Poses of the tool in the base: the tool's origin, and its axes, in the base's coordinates. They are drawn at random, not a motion.
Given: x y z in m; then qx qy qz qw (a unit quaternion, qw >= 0).
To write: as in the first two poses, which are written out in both.
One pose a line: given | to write
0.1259, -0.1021, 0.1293, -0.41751, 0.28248, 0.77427, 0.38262 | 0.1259, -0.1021, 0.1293, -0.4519, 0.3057, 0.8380, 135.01
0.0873, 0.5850, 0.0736, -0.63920, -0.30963, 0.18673, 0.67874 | 0.0873, 0.5850, 0.0736, -0.8704, -0.4216, 0.2543, 94.51
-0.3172, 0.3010, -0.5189, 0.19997, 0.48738, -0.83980, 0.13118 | -0.3172, 0.3010, -0.5189, 0.2017, 0.4916, -0.8471, 164.92
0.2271, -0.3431, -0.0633, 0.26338, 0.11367, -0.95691, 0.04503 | 0.2271, -0.3431, -0.0633, 0.2636, 0.1138, -0.9579, 174.84
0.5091, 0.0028, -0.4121, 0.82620, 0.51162, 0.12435, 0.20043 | 0.5091, 0.0028, -0.4121, 0.8433, 0.5222, 0.1269, 156.88
